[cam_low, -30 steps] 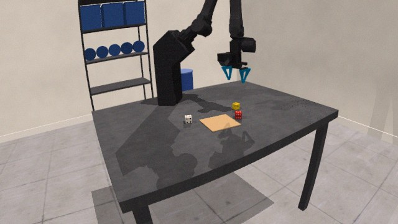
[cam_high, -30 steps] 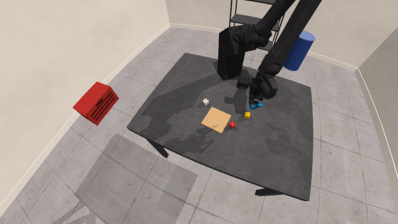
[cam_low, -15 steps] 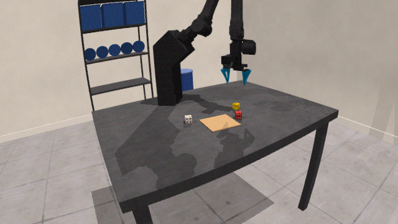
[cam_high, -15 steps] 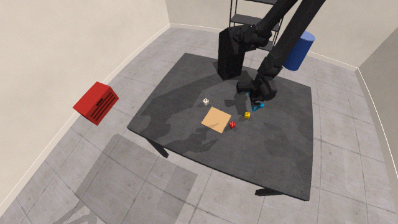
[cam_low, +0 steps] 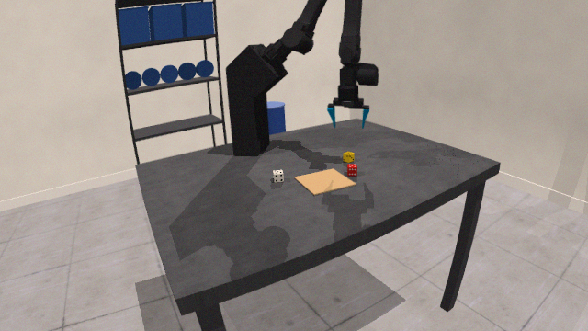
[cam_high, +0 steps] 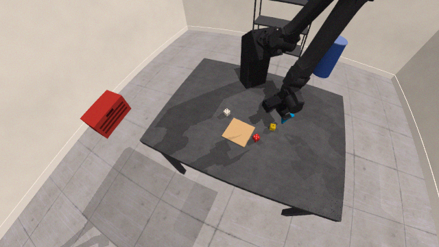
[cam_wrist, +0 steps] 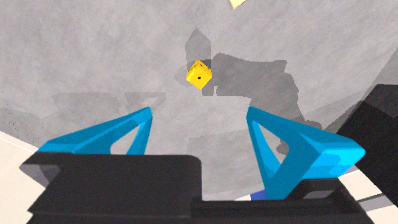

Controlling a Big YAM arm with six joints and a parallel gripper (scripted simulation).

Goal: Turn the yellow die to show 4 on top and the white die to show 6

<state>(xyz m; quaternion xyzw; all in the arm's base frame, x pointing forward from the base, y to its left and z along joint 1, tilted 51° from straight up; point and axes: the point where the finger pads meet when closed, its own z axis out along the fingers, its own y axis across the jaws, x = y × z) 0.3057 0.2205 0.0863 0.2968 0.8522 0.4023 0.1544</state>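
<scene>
My hand is 11 cm above the yellow die. Also, from my hand: tan mat 14 cm ahead, 14 cm to the right, 13 cm below; then red die 12 cm ahead, 4 cm to the right, 11 cm below; then white die 8 cm ahead, 27 cm to the right, 11 cm below.
</scene>
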